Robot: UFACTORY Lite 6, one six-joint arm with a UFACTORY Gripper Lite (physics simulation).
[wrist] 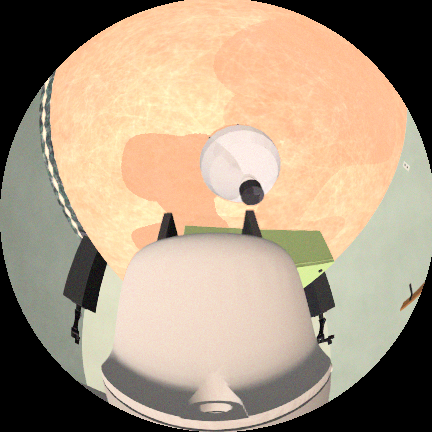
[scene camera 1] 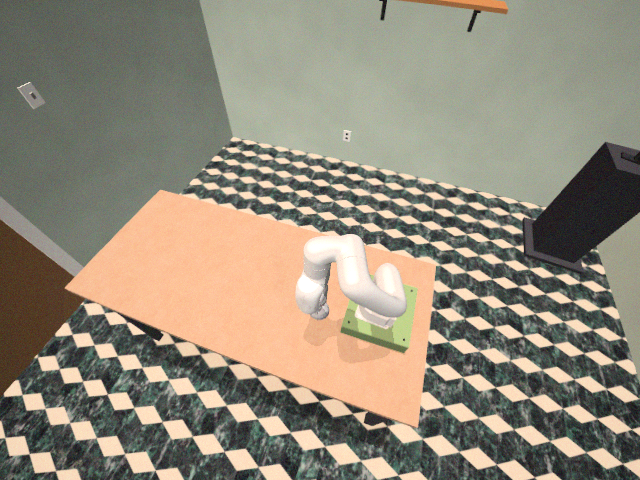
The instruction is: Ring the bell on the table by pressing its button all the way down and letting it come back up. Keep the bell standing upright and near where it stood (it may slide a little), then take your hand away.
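Frame: origin at the arm's base, x ahead, y left, z up, level; millimetres.
Where they show: hand at its tool point: (wrist: 209,236).
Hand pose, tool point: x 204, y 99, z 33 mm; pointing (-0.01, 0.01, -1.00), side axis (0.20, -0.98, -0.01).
Observation:
Each offset is from my tool point to the top centre of the thing. Level surfaces: height alone.
The bell {dx +1, dy -33, dz -41 mm} (scene camera 1: 321,313) (wrist: 227,160) is a pale, rounded dome with a black button {dx +1, dy -33, dz -41 mm} (wrist: 251,192) on top. It stands upright on the table. In the scene view it shows partly from behind the arm's wrist. My gripper (wrist: 209,222) is open, its two black fingertips apart with nothing seen between them. In the wrist view the bell lies beyond the fingertips, and the button is nearly in line with the right-hand fingertip, with a small gap in the picture. The height of the fingers above the button cannot be told. The fingers are hidden in the scene view.
The orange-tan table {dz -107 mm} (scene camera 1: 217,268) carries the green base plate (scene camera 1: 408,322) (wrist: 300,245), on which the arm stands, to the right of the bell in the scene view. The table's right edge is close behind that plate. A tall black cabinet (scene camera 1: 584,206) stands on the floor at the right.

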